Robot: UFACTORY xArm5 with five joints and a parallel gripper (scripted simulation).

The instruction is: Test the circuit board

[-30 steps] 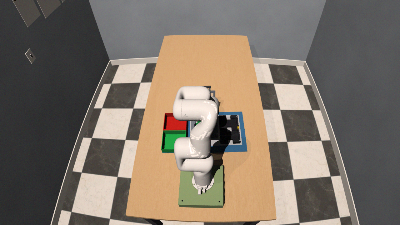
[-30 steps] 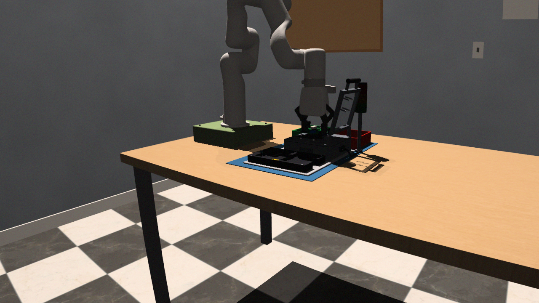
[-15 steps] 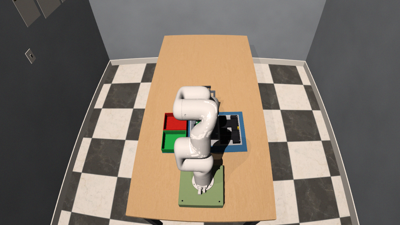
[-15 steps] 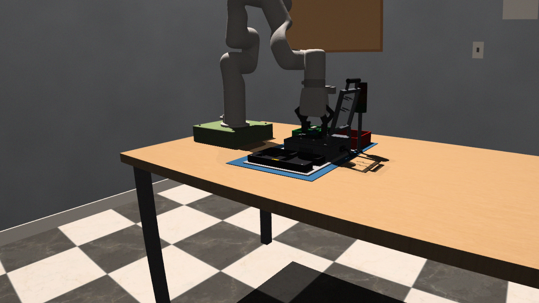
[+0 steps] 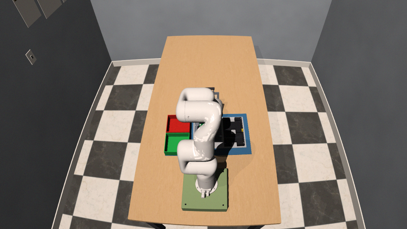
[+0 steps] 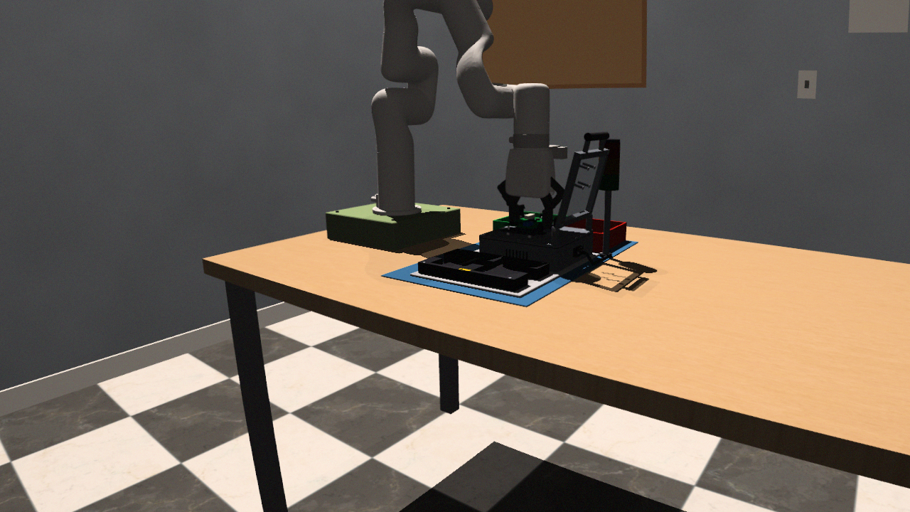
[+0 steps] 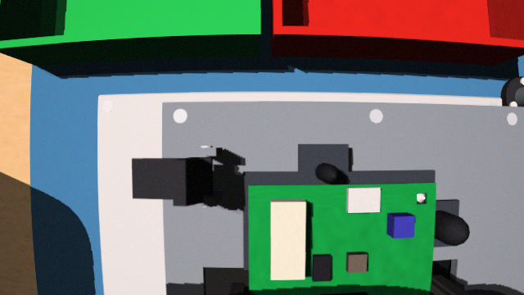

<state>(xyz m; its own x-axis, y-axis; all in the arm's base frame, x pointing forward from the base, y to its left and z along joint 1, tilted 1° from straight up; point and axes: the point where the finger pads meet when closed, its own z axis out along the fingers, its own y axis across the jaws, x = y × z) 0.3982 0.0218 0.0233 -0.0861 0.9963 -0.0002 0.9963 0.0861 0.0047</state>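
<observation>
The green circuit board is right at my hand. The rest, counted from my hand: black tab: 7 cm behind, 5 cm to the left; then tester lid: 12 cm ahead, 1 cm to the left, 10 cm above; then red bin: 3 cm ahead, 20 cm to the left, 7 cm below.
</observation>
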